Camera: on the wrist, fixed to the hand. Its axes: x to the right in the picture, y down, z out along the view.
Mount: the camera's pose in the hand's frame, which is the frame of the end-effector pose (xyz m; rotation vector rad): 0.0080 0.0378 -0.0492 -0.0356 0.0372 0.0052
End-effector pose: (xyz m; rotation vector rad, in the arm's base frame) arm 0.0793 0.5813 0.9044 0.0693 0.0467 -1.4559
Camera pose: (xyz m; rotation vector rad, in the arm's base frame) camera 0.1183 0.5814 0.8555 0.0674 0.1027 -1.4481
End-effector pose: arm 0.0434 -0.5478 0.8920 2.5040 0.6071 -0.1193
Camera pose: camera 0.0653 -0.5463 0.9506 2.4781 0.6125 -0.0596
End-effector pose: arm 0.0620 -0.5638 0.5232 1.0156 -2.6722 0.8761
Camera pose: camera 0.0283 -0.5175 0.5484 0.9754 -2.6510 0.8369
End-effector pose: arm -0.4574 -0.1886 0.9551 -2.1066 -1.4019 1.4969
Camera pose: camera -0.3952 -0.1858 0.9494 -2.1492 -1.4214 1.4374
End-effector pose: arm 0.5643 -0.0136 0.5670 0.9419 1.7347 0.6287
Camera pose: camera 0.5280 0.0152 0.6090 0.9154 1.7488 0.6822
